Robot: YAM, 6 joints.
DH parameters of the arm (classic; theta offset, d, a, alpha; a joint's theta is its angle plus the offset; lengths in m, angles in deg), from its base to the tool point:
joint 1: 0 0.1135 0.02 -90
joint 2: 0 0 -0.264 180
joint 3: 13.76 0 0.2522 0
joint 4: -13.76 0 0.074 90
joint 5: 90 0 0 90
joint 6: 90 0.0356 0 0
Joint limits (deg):
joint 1: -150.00..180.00
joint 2: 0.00..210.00
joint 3: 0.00..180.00
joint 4: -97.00..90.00
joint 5: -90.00..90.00
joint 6: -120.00..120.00
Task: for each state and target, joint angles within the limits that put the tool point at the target. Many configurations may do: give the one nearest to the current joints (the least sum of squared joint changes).
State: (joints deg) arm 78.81 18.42 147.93 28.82 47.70 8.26
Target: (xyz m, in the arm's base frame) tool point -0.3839 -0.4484 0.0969
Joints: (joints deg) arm 46.90 0.00 163.36 33.96 46.97 8.26
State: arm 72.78 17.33 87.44 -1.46 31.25 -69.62
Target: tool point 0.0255 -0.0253 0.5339
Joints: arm 89.34 28.82 77.59 -4.01 46.42 -69.62
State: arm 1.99 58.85 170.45 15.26 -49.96 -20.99
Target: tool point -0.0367 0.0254 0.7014
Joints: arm 6.39 68.41 140.32 3.01 -55.46 -20.99
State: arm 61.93 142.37 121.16 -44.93 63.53 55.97
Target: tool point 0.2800 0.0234 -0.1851
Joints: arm 11.28 178.97 89.69 -49.64 63.30 55.97
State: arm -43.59 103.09 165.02 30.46 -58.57 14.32
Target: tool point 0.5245 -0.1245 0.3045
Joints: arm -16.83 132.44 116.58 19.38 -66.73 14.32
